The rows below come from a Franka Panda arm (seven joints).
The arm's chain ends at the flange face. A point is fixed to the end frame.
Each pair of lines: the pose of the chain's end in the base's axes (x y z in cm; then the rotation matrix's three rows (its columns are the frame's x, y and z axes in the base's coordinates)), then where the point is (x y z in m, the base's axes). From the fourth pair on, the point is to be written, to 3 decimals.
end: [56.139 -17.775 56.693], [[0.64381 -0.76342 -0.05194], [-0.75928 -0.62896 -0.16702], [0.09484 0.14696 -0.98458]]
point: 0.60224 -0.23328 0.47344
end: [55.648 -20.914 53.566], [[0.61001 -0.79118 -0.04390], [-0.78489 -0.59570 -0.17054], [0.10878 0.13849 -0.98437]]
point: 0.59639 -0.26688 0.44311
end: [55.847 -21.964 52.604], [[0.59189 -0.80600 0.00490], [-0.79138 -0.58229 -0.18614], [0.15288 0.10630 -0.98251]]
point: 0.60229 -0.27945 0.43662
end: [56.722 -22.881 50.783], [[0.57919 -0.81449 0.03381], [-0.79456 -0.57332 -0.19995], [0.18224 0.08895 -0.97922]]
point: 0.613 -0.290 0.421
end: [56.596 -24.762 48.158], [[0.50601 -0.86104 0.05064], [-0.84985 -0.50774 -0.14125], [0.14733 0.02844 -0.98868]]
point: 0.610 -0.307 0.392
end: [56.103 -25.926 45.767], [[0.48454 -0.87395 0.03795], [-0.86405 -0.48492 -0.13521], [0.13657 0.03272 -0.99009]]
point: 0.602 -0.319 0.367
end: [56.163 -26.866 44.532], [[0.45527 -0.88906 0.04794], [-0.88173 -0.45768 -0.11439], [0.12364 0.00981 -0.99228]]
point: 0.602 -0.328 0.354
